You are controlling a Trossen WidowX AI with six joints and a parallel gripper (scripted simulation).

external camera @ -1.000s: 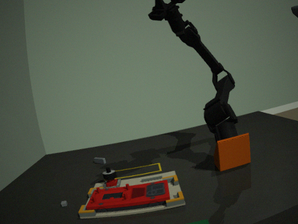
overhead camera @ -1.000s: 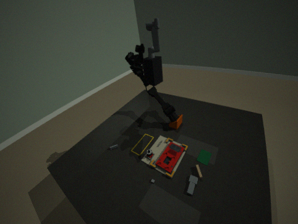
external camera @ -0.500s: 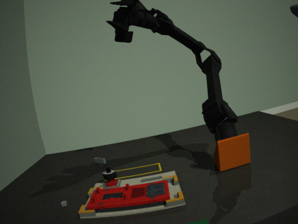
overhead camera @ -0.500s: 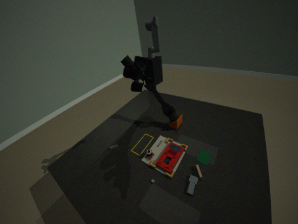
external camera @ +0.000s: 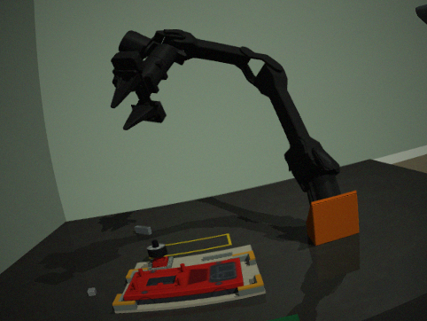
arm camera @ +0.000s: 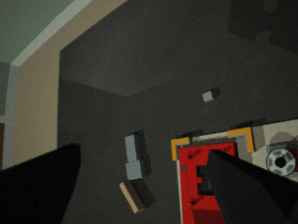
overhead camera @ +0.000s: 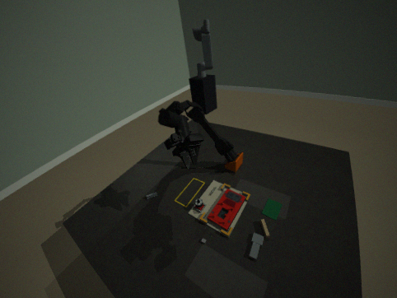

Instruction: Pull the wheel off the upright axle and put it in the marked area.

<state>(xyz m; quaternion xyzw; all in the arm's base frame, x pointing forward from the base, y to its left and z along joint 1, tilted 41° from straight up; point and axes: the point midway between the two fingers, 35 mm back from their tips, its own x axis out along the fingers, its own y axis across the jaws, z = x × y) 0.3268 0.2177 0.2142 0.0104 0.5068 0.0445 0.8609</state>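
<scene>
The small black wheel lies 10 mm behind my gripper tip, 20 mm to the right of it and 270 mm below it. The rest, counted from my gripper tip: grey block: 20 mm behind, 290 mm to the left, 300 mm below; small grey cube: 110 mm ahead, 110 mm to the left, 310 mm below; black axle: 10 mm behind, 20 mm to the right, 280 mm below.
</scene>
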